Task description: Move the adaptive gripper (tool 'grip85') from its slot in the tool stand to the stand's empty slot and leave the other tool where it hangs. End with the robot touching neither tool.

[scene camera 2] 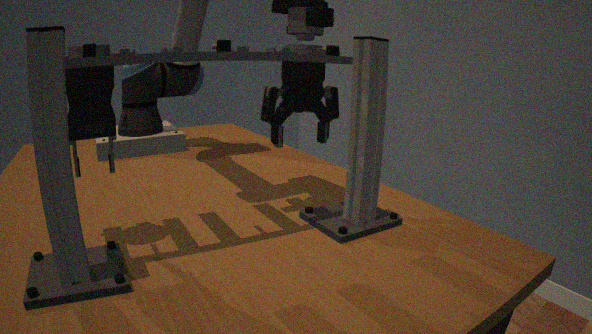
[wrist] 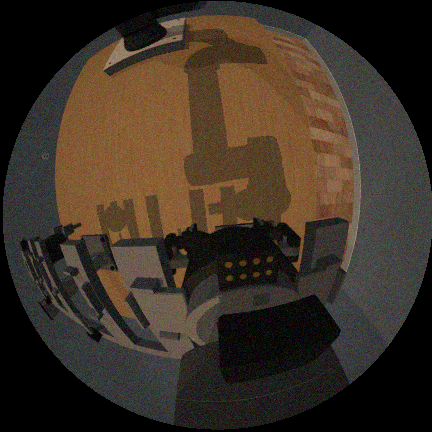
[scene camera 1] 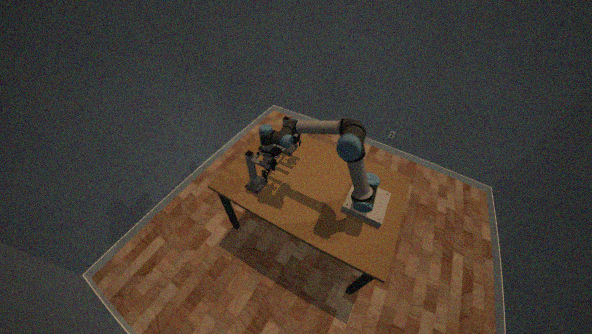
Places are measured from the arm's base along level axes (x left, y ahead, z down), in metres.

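Pixels of known places: end effector, tool point: (scene camera 2: 305,34); arm's base, origin of the base link: (scene camera 2: 140,132) (wrist: 145,39).
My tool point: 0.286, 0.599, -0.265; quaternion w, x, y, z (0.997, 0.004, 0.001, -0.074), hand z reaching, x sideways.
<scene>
Ahead of a thing's pixels: the offset from my tool point to its top centre, as dx, dy, dz. "pt": to the spot under its first point. Level surfaces: height alone.
The adaptive gripper (scene camera 2: 300,135) hangs upright in the stand's right slot in scene camera 2, fingers down and apart. Its black body also shows low in the wrist view, between two grey prongs. The arm's bare tool changer (scene camera 2: 303,25) is just above it, with a small gap visible between them. The parallel gripper (scene camera 2: 93,102) (wrist: 55,243) hangs in the slot at the stand's other end, with thin fingers pointing down. The empty slot is in the middle of the crossbar (scene camera 2: 200,56); no tool hangs there. The arm's black wrist part (wrist: 277,337) hides part of the adaptive gripper's top plate.
The stand's right post {pt +0.052, +0.128, +0.150} (scene camera 2: 367,130) (scene camera 1: 252,170) rises close beside the adaptive gripper. Its left post {pt -0.387, +0.185, +0.139} (scene camera 2: 52,150) stands beside the parallel gripper. The robot base (scene camera 1: 380,207) (scene camera 2: 142,146) is at the far end of the wooden table {dz +0.320} (scene camera 1: 300,220) from the stand.
</scene>
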